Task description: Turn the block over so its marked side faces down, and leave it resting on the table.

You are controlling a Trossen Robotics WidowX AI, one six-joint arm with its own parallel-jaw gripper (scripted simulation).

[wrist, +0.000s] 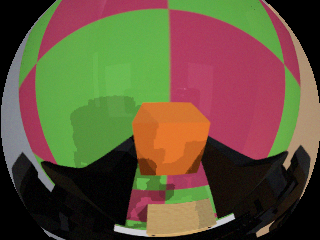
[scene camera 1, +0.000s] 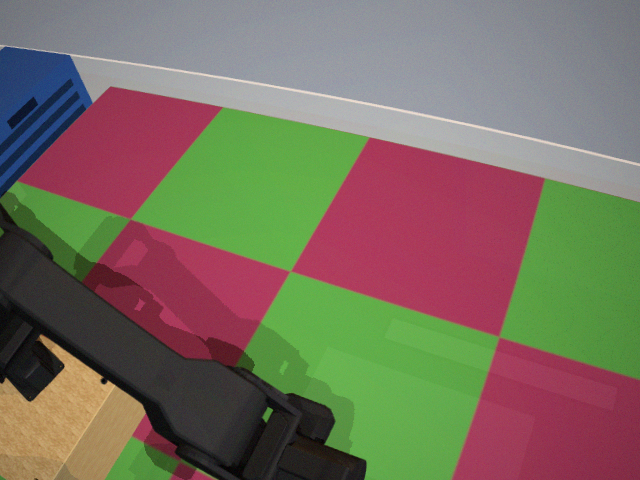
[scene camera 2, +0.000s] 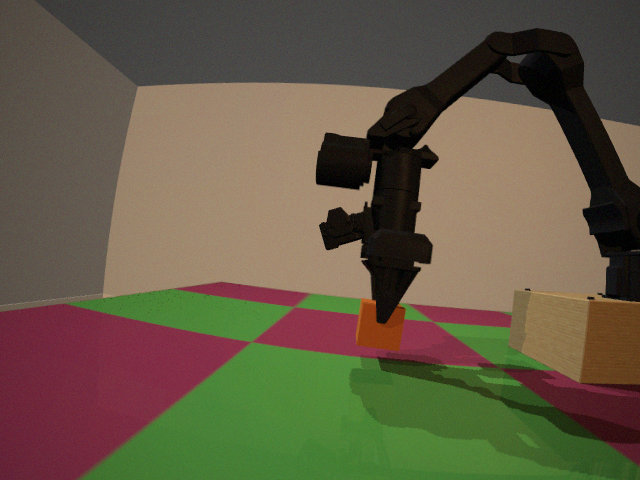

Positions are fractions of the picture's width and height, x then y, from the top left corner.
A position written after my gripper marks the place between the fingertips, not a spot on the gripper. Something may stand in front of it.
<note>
My gripper (scene camera 2: 0.59,0.66) holds an orange block (scene camera 2: 0.58,0.69).
The orange block is seen too in the wrist view (wrist: 0.53,0.58). My gripper is seen too in the wrist view (wrist: 0.53,0.58). Scene camera 1 misses the orange block: it is out of frame.
</note>
